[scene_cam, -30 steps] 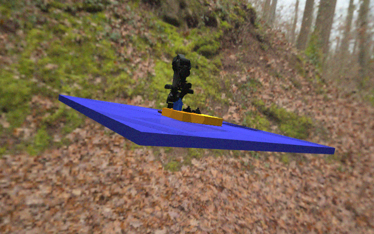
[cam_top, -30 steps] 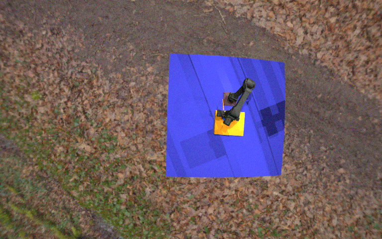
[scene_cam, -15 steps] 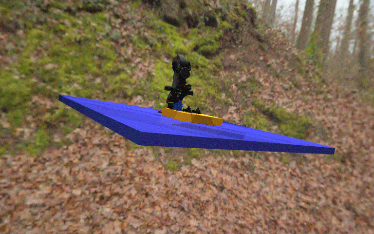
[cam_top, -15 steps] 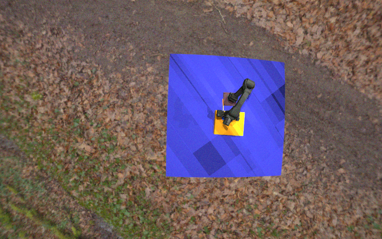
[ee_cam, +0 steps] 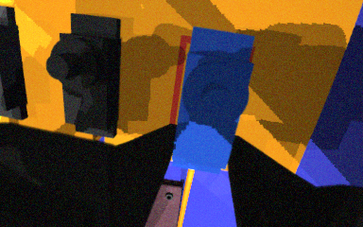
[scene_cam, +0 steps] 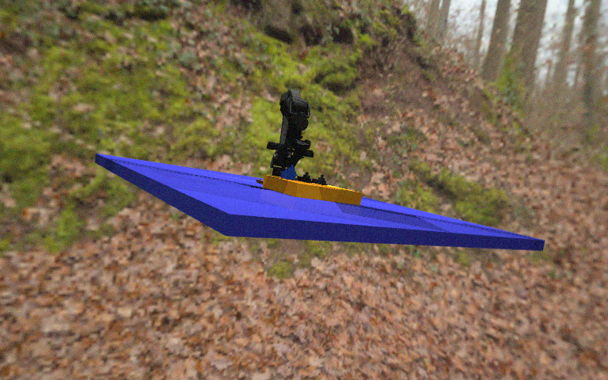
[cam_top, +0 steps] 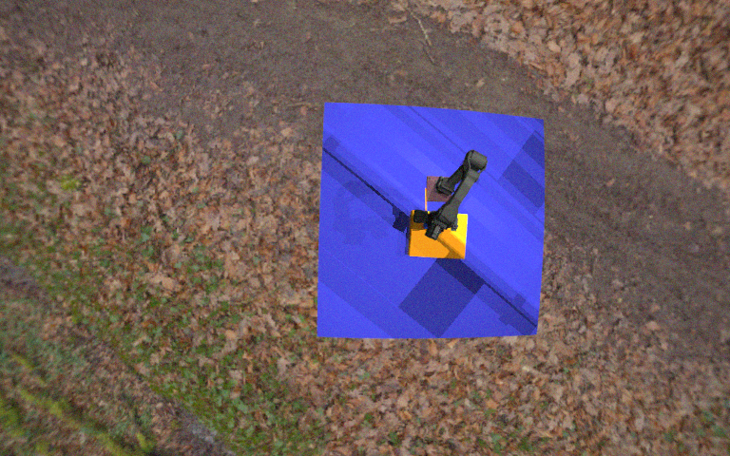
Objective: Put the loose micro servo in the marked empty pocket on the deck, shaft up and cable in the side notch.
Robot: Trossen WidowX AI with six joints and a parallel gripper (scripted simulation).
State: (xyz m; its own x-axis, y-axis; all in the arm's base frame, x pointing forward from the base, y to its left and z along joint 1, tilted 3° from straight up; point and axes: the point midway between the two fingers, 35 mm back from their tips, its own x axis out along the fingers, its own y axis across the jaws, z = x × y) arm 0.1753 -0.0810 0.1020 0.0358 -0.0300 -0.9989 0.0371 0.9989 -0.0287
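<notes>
The orange deck lies 13 cm ahead of my gripper tip, 7 cm to the left of it and 5 cm below it.
</notes>
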